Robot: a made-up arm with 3 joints. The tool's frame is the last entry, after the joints. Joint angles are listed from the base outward. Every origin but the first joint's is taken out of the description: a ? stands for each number. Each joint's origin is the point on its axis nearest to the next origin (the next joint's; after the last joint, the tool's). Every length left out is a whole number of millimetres.
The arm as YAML. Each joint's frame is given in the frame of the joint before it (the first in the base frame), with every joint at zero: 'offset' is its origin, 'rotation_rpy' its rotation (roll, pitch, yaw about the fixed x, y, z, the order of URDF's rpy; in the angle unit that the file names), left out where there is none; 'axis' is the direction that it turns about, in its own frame. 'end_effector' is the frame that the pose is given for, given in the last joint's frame.
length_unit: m
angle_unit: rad
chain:
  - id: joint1
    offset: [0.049, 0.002, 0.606]
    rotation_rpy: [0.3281, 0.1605, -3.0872]
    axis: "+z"
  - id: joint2
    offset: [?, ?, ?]
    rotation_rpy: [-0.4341, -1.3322, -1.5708]
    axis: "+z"
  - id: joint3
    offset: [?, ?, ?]
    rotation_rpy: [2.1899, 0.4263, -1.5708]
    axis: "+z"
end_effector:
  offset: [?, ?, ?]
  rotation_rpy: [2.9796, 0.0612, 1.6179]
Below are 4 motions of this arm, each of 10 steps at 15 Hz.
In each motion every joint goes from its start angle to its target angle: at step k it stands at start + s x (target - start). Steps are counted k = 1, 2, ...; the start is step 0. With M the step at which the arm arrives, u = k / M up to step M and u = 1 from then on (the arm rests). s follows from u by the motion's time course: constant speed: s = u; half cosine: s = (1 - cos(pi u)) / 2; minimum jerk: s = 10 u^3 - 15 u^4 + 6 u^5.
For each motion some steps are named. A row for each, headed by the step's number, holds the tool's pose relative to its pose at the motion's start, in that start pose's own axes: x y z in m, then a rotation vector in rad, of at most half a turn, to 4 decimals.
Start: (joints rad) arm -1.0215 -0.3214 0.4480
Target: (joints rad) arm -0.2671 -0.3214 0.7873
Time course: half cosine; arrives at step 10
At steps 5, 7, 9, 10:
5: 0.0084 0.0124 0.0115 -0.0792 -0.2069 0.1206
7: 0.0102 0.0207 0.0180 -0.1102 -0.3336 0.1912
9: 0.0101 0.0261 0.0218 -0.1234 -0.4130 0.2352
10: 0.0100 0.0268 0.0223 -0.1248 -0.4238 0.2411

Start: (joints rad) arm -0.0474 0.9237 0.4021
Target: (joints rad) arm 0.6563 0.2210 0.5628
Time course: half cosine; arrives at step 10
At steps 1, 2, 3, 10:
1: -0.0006 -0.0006 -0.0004 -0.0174 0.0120 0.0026
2: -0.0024 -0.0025 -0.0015 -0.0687 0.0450 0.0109
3: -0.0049 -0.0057 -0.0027 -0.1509 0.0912 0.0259
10: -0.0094 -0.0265 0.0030 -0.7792 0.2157 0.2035

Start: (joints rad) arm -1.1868 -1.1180 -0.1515
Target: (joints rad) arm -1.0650 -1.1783 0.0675
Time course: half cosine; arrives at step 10
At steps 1, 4, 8, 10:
1: 0.0000 -0.0001 0.0002 -0.0028 -0.0008 -0.0052
4: 0.0006 -0.0012 0.0024 -0.0391 -0.0132 -0.0738
8: 0.0015 -0.0027 0.0063 -0.0978 -0.0405 -0.1959
10: 0.0016 -0.0030 0.0070 -0.1072 -0.0459 -0.2170

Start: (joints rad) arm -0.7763 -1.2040 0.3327
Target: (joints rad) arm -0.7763 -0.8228 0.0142
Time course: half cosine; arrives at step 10
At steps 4, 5, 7, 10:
4: 0.0033 0.0082 0.0003 0.1208 -0.0480 0.1669
5: 0.0046 0.0121 0.0008 0.1743 -0.0734 0.2407
7: 0.0070 0.0196 0.0022 0.2748 -0.1282 0.3796
10: 0.0084 0.0249 0.0038 0.3443 -0.1718 0.4755

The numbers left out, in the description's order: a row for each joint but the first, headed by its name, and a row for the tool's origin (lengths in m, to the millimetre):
joint2: 0.012 0.021 0.0
joint3: -0.075 0.018 0.0
tool: -0.013 -0.013 0.0

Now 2 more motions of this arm.
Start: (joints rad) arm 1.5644 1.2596 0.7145
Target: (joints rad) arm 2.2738 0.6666 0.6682
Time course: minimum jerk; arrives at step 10
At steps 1, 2, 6, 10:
1: -0.0002 -0.0003 -0.0002 -0.0058 0.0036 0.0018
2: -0.0014 -0.0018 -0.0016 -0.0393 0.0242 0.0124
6: -0.0127 -0.0227 -0.0097 -0.4751 0.2272 0.2034
10: -0.0144 -0.0325 -0.0087 -0.6960 0.2859 0.3389

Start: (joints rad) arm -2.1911 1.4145 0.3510
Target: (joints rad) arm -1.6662 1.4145 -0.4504
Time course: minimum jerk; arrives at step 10
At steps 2, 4, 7, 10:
2: -0.0007 0.0004 -0.0013 0.0076 0.0180 0.0616
4: -0.0039 0.0027 -0.0072 0.0573 0.0964 0.3360
7: -0.0123 0.0098 -0.0185 0.2339 0.2363 0.8696
10: -0.0158 0.0128 -0.0217 0.3108 0.2736 1.0306

